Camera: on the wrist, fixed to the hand. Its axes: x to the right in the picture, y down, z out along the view.
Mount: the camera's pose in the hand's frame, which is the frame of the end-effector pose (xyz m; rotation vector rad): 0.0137 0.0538 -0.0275 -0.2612 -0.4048 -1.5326
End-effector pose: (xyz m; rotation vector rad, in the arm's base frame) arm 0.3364 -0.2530 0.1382 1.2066 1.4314 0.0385
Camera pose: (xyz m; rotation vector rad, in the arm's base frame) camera 0.3525 -0.2028 0.1708 -0.2988 1.5662 -0.9698
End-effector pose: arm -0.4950 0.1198 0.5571 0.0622 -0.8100 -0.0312
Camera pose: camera -0.4654 0.1740 0.5517 0.4273 -0.9844 -1.6331
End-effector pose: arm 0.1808 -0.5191 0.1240 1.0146 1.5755 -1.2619
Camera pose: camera 0.2238 -0.4823 0.0988 -0.8588 2.0504 -1.8901
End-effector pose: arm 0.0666 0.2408 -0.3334 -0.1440 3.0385 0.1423
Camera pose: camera 0.0452 0.2902 -0.3028 -1.9539 1.7657 0.3407
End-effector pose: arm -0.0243 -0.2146 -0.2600 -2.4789 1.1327 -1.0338
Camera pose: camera -0.0677 -0.2588 -0.2580 2.6075 0.8176 0.3479
